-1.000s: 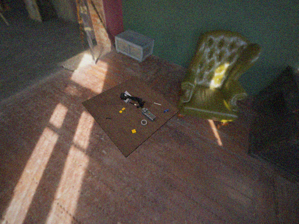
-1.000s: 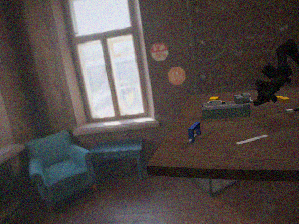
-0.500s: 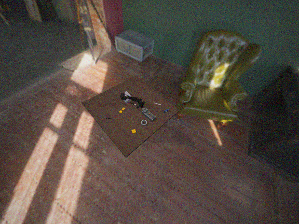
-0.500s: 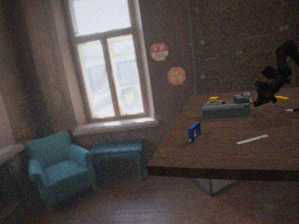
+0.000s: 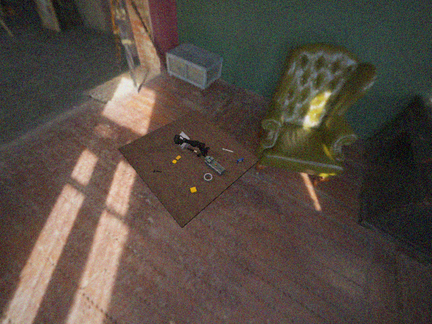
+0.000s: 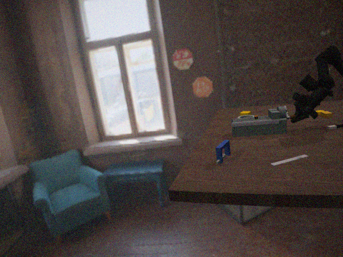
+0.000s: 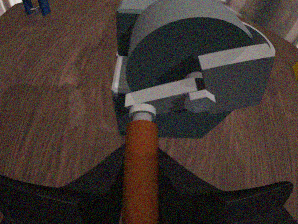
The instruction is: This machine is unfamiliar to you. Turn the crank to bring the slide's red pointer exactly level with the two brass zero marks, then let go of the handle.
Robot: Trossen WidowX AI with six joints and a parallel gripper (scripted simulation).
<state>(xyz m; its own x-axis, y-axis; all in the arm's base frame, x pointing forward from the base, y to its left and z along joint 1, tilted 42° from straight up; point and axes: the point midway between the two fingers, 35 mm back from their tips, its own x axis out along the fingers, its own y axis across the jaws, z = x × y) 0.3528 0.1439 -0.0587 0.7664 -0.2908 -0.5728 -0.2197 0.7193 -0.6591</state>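
The crank handle is 20 mm behind my gripper tip and 30 mm above it. From my gripper tip the other things lie so: blue u-shaped piece (260 mm ahead, 350 mm to the left, 20 mm below); then white strip (20 mm ahead, 340 mm to the left, 50 mm below); then red pointer (170 mm ahead, 10 mm to the left, 30 mm above).
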